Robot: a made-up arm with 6 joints.
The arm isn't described. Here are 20 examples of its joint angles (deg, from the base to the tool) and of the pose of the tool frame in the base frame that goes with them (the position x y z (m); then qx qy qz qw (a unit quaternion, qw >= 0)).
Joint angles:
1: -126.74 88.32 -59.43 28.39 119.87 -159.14
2: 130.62 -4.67 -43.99 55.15 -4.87 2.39
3: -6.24 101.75 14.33 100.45 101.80 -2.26
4: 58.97 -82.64 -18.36 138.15 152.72 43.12
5: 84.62 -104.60 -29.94 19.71 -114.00 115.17
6: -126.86 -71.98 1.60 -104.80 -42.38 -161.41
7: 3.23 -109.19 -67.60 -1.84 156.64 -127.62
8: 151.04 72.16 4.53 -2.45 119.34 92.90
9: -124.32 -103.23 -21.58 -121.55 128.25 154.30
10: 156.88 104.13 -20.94 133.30 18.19 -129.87
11: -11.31 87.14 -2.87 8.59 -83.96 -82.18
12: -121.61 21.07 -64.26 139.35 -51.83 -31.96
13: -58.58 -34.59 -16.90 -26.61 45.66 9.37
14: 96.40 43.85 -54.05 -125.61 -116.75 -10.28
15: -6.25 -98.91 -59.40 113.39 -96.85 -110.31
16: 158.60 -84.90 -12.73 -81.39 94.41 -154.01
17: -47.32 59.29 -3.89 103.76 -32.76 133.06
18: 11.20 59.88 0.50 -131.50 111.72 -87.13
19: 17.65 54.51 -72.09 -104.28 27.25 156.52
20: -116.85 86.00 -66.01 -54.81 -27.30 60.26
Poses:
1: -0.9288 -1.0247 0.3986 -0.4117 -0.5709 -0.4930 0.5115
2: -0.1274 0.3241 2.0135 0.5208 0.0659 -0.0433 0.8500
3: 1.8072 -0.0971 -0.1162 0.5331 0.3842 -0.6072 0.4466
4: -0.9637 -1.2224 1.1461 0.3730 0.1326 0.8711 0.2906
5: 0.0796 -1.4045 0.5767 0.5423 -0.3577 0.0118 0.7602
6: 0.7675 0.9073 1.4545 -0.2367 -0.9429 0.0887 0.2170
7: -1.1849 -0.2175 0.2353 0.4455 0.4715 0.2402 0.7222
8: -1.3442 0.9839 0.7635 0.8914 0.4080 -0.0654 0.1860
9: 0.8431 0.9989 0.4912 0.1201 0.2052 -0.2595 0.9360
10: -1.3503 0.3954 -0.2027 -0.0531 -0.5348 -0.0725 0.8402
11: 1.5137 -0.4730 0.2593 0.6888 0.4335 0.3663 0.4510
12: -0.2759 -0.7344 1.6636 0.5675 0.3572 0.7389 0.0658
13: -0.4088 0.2883 1.9261 -0.7468 0.4021 0.1763 0.4995
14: -0.2901 0.8726 1.3896 0.9231 -0.0496 0.3789 0.0437
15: -1.3258 0.1858 0.7031 -0.5542 0.2420 0.0493 0.7949
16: 1.2082 -0.4306 0.9849 0.7041 -0.0942 -0.5606 0.4256
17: 1.2657 -1.2383 1.0658 -0.1964 -0.1138 0.0774 0.9708
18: 1.3910 0.3956 0.9780 -0.6094 -0.0701 -0.2086 0.7617
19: 0.8431 0.2735 1.3244 -0.3988 -0.3247 -0.5859 0.6263
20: -0.6088 -0.9408 0.6803 0.3339 -0.6463 0.4373 0.5288
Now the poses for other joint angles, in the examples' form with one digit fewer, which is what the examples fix.
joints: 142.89 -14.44 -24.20 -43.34 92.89 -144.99
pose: 0.121 0.073 1.952 0.777 -0.617 0.043 0.119
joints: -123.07 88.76 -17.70 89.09 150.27 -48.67
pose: -0.894 -1.440 0.227 -0.844 -0.171 0.286 0.421
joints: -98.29 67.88 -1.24 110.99 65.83 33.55
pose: -0.118 -1.822 0.883 0.388 -0.439 -0.757 0.290
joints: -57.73 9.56 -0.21 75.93 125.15 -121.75
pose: 0.342 -0.553 2.249 0.456 0.443 -0.753 0.172
